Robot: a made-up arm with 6 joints. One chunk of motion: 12 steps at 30 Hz.
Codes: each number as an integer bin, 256 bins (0 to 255) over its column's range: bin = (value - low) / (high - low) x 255, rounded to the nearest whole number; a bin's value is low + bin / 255 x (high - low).
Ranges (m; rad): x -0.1..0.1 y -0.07..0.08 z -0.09..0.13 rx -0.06..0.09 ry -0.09..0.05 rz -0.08..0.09
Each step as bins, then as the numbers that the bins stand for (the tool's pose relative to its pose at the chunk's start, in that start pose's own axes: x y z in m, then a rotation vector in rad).
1 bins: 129 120 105 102 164 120
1 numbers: 0.0012 0.0006 0.0006 0.0000 0.0000 0.0000
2 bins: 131 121 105 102 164 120
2 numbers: 0.0027 0.0012 0.0006 0.0000 0.0000 0.0000
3 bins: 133 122 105 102 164 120
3 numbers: 0.0043 0.0018 0.0006 0.0000 0.0000 0.0000
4 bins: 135 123 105 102 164 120
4 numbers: 0.0059 0.0024 0.0006 0.0000 0.0000 0.0000
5 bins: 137 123 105 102 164 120
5 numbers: 0.0075 0.0024 0.0006 0.0000 0.0000 0.0000
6 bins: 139 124 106 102 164 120
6 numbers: 0.0090 0.0029 0.0015 0.0000 0.0000 0.0000
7 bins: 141 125 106 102 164 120
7 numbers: 0.0106 0.0035 0.0015 0.0000 0.0000 0.0000
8 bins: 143 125 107 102 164 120
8 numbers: 0.0122 0.0035 0.0023 0.0000 0.0000 0.0000
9 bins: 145 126 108 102 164 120
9 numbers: 0.0137 0.0041 0.0032 0.0000 0.0000 0.0000
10 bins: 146 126 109 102 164 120
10 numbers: 0.0145 0.0041 0.0040 0.0000 0.0000 0.0000
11 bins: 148 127 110 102 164 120
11 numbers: 0.0161 0.0047 0.0049 0.0000 0.0000 0.0000
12 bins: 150 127 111 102 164 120
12 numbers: 0.0176 0.0047 0.0058 0.0000 0.0000 0.0000
